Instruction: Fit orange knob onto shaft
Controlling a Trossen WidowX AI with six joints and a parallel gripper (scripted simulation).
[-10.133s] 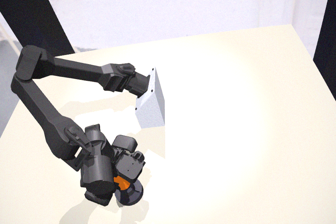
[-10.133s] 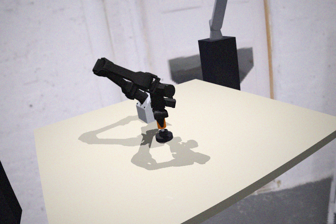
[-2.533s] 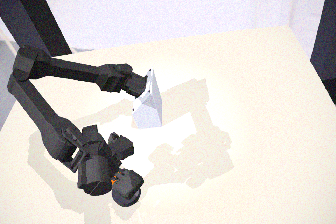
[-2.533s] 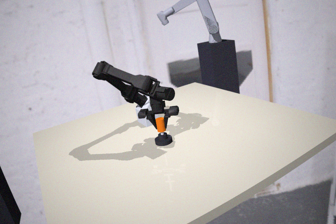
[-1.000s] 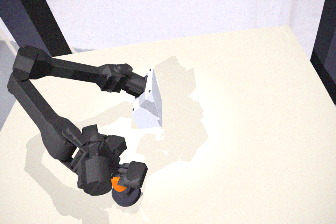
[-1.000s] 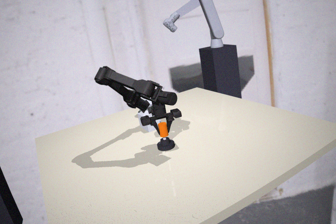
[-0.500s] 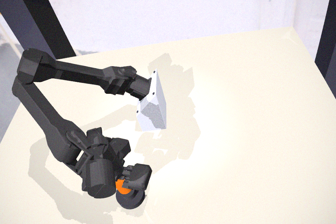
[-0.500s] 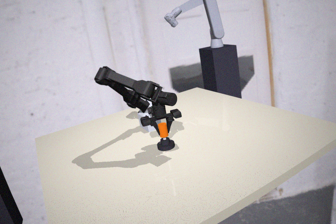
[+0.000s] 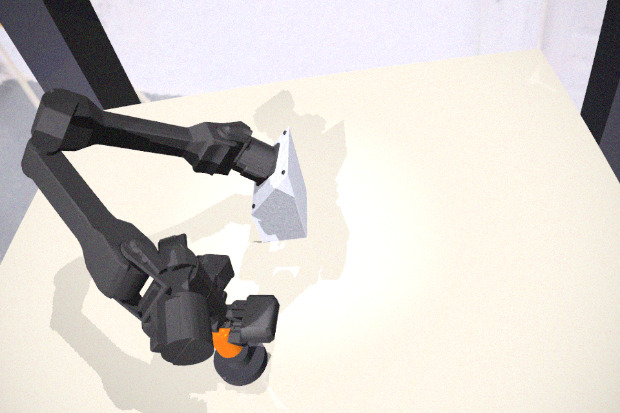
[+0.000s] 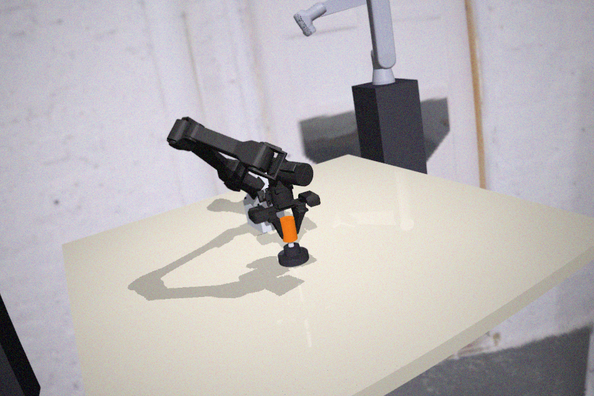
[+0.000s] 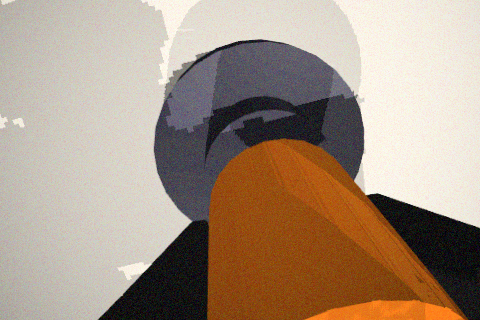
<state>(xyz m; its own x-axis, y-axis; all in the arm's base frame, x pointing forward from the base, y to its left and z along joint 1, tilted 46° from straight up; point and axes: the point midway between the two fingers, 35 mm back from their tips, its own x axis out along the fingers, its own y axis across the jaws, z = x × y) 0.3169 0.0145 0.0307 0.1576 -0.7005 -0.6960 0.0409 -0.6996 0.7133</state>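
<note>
My gripper tip is now 4 cm above the dark round pedestal. Also, from my gripper tip: orange knob: 3 cm above.
</note>
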